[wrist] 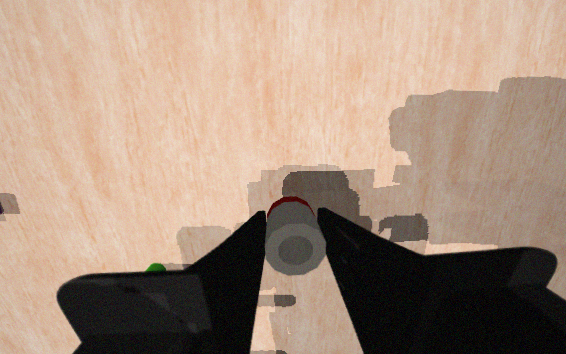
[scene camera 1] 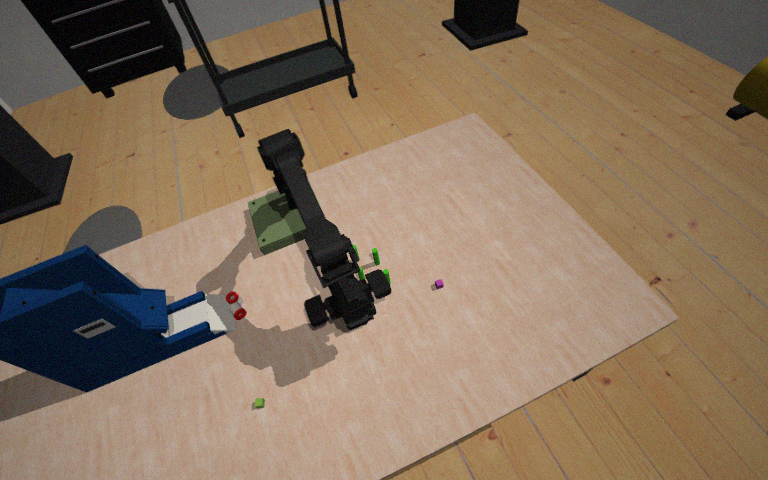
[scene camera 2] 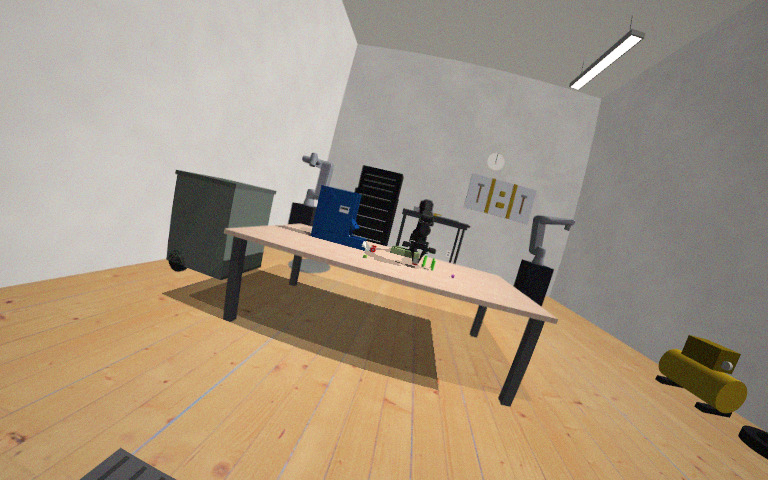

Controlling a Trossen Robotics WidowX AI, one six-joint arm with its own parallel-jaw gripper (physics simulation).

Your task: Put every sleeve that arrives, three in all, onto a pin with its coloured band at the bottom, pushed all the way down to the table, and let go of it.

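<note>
My gripper (scene camera 1: 347,300) (scene camera 2: 415,259) (wrist: 291,216) is shut on a grey sleeve (wrist: 292,219), whose red band shows at its lower, far end. The sleeve's open upper end faces the wrist camera, and no green shows in its hole. The green pins (scene camera 1: 375,256) (scene camera 2: 433,263) stand beside the gripper, partly hidden by the arm in scene camera 1. One green pin top (wrist: 156,267) shows past the left finger in the wrist view. Two more sleeves with red bands (scene camera 1: 231,297) (scene camera 1: 239,313) are at the chute's end; their red also shows in scene camera 2. Held sleeve's height is unclear.
A blue dispenser (scene camera 1: 62,339) (scene camera 2: 335,215) with a white chute (scene camera 1: 195,316) stands at the left of the table (scene camera 1: 509,283). A magenta cube (scene camera 1: 438,284) (scene camera 2: 452,276) lies right of the pins. A lime cube (scene camera 1: 259,403) (scene camera 2: 364,256) lies nearer the front. The green base plate (scene camera 1: 277,240) is under the arm.
</note>
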